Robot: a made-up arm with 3 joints. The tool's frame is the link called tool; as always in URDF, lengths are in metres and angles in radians. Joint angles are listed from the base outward. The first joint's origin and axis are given. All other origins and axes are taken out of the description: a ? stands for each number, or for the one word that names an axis. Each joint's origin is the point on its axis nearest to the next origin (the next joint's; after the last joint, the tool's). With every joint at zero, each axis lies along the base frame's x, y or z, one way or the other. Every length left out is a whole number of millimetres.
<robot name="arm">
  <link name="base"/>
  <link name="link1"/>
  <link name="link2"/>
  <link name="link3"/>
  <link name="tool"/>
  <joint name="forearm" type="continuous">
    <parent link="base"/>
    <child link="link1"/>
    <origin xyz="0 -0.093 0.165"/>
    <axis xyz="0 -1 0"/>
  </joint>
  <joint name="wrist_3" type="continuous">
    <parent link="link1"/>
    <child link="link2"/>
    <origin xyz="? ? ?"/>
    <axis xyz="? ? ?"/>
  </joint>
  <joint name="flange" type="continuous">
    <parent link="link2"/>
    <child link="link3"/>
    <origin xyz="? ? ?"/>
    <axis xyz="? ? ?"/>
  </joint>
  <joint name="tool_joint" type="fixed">
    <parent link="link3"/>
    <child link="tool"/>
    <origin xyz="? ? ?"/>
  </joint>
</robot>
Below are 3 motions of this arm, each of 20 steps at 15 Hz.
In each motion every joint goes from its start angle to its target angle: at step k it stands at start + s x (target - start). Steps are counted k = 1, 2, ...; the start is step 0. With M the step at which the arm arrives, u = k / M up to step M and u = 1 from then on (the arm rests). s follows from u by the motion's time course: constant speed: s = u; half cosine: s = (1 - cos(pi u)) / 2; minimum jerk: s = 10 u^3 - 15 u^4 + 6 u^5.
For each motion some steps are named. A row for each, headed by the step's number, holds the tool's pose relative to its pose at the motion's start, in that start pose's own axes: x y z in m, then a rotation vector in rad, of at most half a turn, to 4 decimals.
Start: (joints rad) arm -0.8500 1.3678 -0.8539
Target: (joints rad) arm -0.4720 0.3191 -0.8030
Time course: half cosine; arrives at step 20
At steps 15, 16, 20:
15: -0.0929 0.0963 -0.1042 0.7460 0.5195 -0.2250
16: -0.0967 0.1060 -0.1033 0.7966 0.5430 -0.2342
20: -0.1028 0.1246 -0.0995 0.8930 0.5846 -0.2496

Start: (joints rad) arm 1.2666 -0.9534 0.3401
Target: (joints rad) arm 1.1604 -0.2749 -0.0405
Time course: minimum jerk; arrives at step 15
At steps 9, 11, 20:
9: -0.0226 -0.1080 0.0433 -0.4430 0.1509 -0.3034
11: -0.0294 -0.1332 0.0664 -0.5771 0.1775 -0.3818
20: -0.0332 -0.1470 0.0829 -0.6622 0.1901 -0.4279

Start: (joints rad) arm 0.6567 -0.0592 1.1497
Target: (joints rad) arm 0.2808 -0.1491 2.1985
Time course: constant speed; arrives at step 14
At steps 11, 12, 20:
11: -0.1259 0.1407 0.0191 0.3026 -0.0693 0.7898
12: -0.1397 0.1482 0.0234 0.3286 -0.0882 0.8592
20: -0.1675 0.1602 0.0320 0.3785 -0.1324 0.9963

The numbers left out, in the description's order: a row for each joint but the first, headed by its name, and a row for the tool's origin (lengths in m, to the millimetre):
wrist_3: xyz 0.089 0 -0.036, axis -1 0 0
flange: xyz 0 -0.182 -0.158, axis 0 0 1
tool: xyz 0.153 0.089 0

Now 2 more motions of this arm.
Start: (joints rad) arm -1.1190 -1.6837 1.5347
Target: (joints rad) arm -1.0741 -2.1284 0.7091
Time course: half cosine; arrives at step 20
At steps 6, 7, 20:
6: 0.0277 -0.0268 -0.0007 0.0125 -0.0909 -0.1609
7: 0.0357 -0.0359 -0.0003 0.0201 -0.1200 -0.2130
20: 0.0920 -0.1366 0.0082 0.2116 -0.4042 -0.7689

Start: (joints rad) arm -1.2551 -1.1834 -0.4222
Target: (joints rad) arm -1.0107 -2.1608 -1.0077
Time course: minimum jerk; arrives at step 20
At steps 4, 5, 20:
4: 0.0009 0.0078 -0.0079 0.0534 0.0196 -0.0206
5: 0.0013 0.0142 -0.0142 0.0946 0.0367 -0.0367
20: -0.0718 0.1943 -0.1247 0.7180 0.6574 -0.2857

